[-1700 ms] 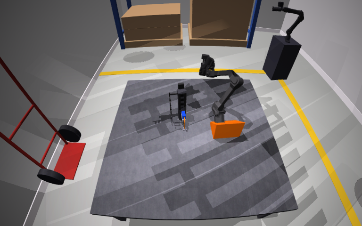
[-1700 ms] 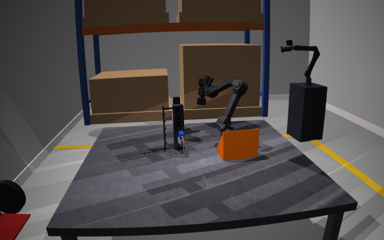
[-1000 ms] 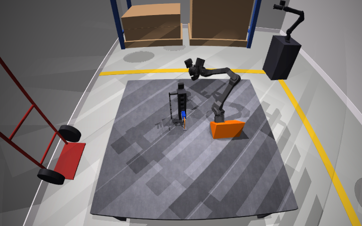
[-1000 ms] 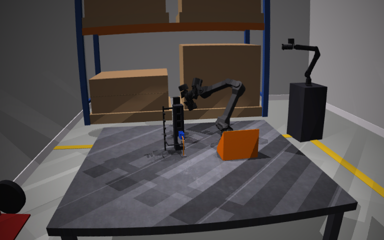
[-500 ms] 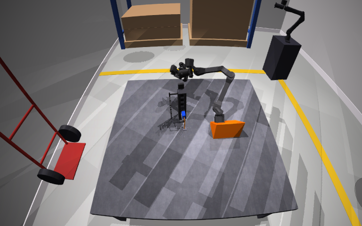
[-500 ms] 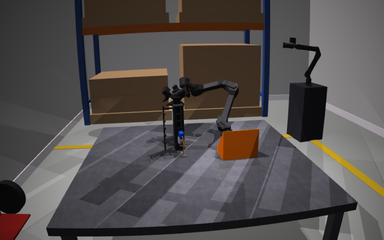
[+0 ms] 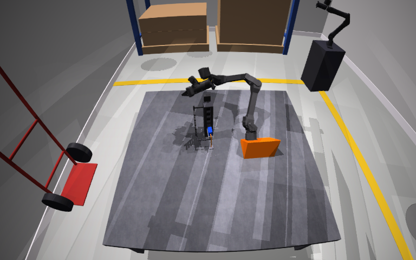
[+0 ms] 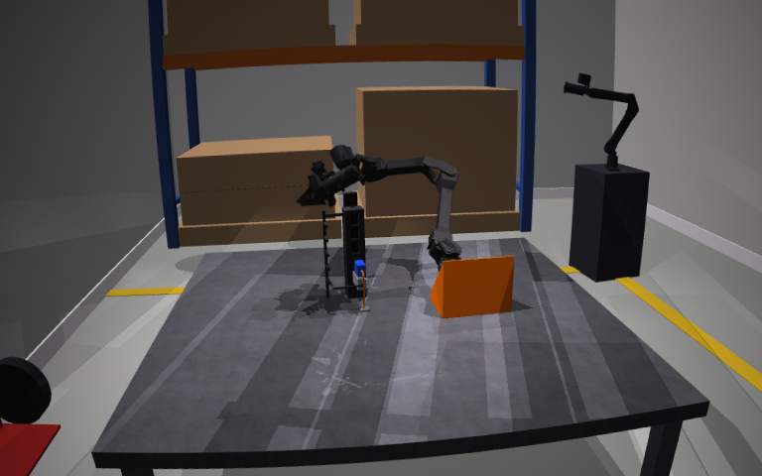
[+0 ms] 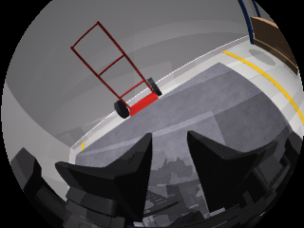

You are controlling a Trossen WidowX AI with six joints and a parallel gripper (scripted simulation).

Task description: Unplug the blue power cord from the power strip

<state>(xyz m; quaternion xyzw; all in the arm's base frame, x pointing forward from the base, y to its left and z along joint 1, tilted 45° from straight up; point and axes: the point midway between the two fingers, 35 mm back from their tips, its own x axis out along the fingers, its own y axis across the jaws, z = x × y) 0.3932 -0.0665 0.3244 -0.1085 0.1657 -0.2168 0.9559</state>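
Now: the blue plug 15 cm behind my gripper tip, 18 cm to the left of it and 15 cm below it.
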